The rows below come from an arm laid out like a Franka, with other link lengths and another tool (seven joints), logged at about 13 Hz.
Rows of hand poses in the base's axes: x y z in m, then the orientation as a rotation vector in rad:
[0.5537 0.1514 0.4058 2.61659 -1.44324 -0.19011]
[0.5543 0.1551 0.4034 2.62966 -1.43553 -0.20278]
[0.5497 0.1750 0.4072 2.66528 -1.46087 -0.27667]
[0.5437 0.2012 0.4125 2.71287 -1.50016 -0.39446]
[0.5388 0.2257 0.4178 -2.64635 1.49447 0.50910]
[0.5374 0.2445 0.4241 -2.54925 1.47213 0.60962]
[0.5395 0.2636 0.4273 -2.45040 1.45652 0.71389]
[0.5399 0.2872 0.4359 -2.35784 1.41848 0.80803]
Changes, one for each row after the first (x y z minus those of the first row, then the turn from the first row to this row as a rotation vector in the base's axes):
[0.0006 0.0037 -0.0024 0.01213 0.00324 0.00750]
[-0.0040 0.0236 0.0014 0.07685 0.02006 -0.00239]
[-0.0100 0.0498 0.0067 0.17413 0.04745 -0.01968]
[-0.0149 0.0743 0.0120 0.27705 0.07918 -0.04796]
[-0.0163 0.0931 0.0183 0.37756 0.10930 -0.07706]
[-0.0142 0.1122 0.0215 0.47368 0.14781 -0.11153]
[-0.0138 0.1358 0.0301 0.57303 0.18293 -0.13145]

